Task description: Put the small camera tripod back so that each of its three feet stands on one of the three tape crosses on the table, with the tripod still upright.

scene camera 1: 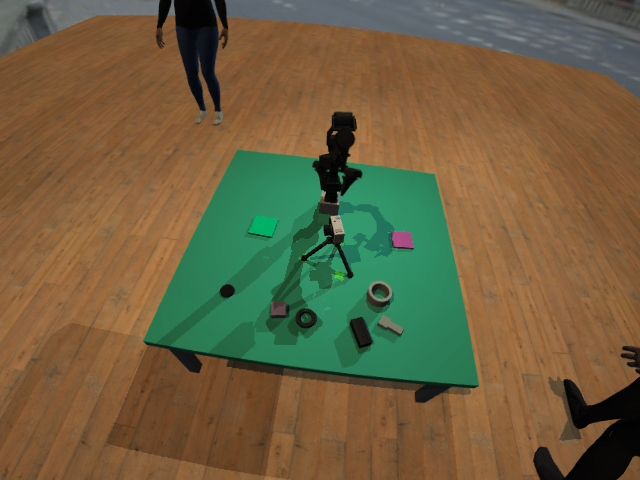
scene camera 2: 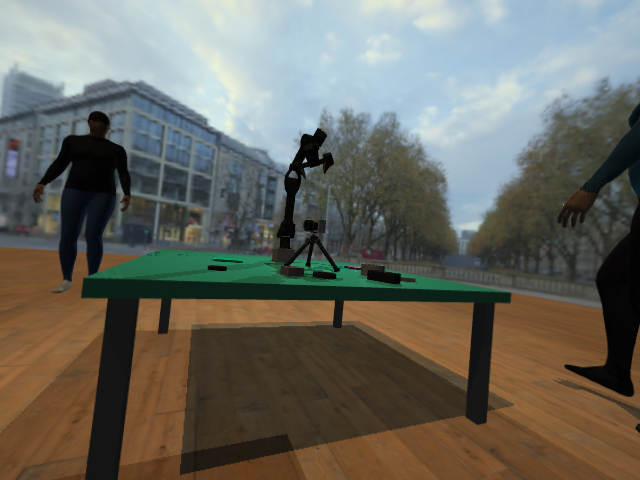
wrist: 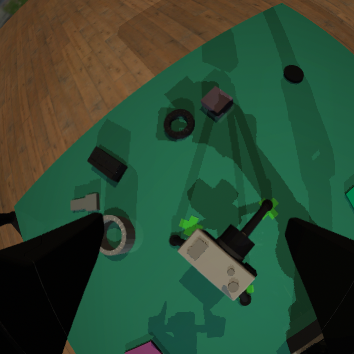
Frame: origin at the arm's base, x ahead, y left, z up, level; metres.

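Seen in the pictures: gripper, fingertip midpoint: [scene camera 1: 331, 192] [scene camera 2: 314, 176] [wrist: 199, 226]; arm's base, link origin: [scene camera 1: 331, 198] [scene camera 2: 284, 248].
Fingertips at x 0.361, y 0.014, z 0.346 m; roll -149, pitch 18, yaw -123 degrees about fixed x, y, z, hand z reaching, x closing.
Note:
Offsets run from my fingertips to a thing's top centre. "spot": to the spot under its first point.
The small tripod with a beige camera @[spot: dx -0.004, dy +0.042, dz -0.190 m] [scene camera 1: 337, 229] [scene camera 2: 315, 225] [wrist: 217, 265] on top stands upright on the green table. Three bright green tape crosses lie under it. One foot is on the cross @[spot: dx -0.008, dy -0.091, dz -0.405 m] [wrist: 270, 207] [scene camera 1: 302, 258] at its lens side. A second foot stands beside, off the cross @[dx +0.060, dy +0.083, dz -0.420 m] [wrist: 190, 224] [scene camera 1: 339, 275]. The third foot is just past the cross @[dx -0.134, dy +0.060, dz -0.420 m] [wrist: 250, 289], which is partly hidden by the camera and leg. My gripper [wrist: 199, 226] [scene camera 1: 333, 191] is open and empty, high above the tripod, which shows between and below the fingers in the wrist view.
A grey ring @[dx +0.138, dy +0.261, dz -0.373 m] [scene camera 1: 379, 303] [wrist: 129, 235], black box @[dx +0.321, dy +0.195, dz -0.386 m] [scene camera 1: 360, 332], grey T-shaped piece @[dx +0.268, dy +0.317, dz -0.406 m] [scene camera 1: 390, 325], black ring @[dx +0.294, dy -0.029, dz -0.406 m] [scene camera 1: 297, 318], mauve block @[dx +0.282, dy -0.143, dz -0.393 m] [scene camera 1: 279, 309] and black disc @[dx +0.233, dy -0.379, dz -0.411 m] [scene camera 1: 226, 290] lie in front. A green tile @[dx -0.156, dy -0.325, dz -0.411 m] [scene camera 1: 263, 226] and magenta tile @[dx -0.211, dy +0.377, dz -0.411 m] [scene camera 1: 402, 240] lie either side.

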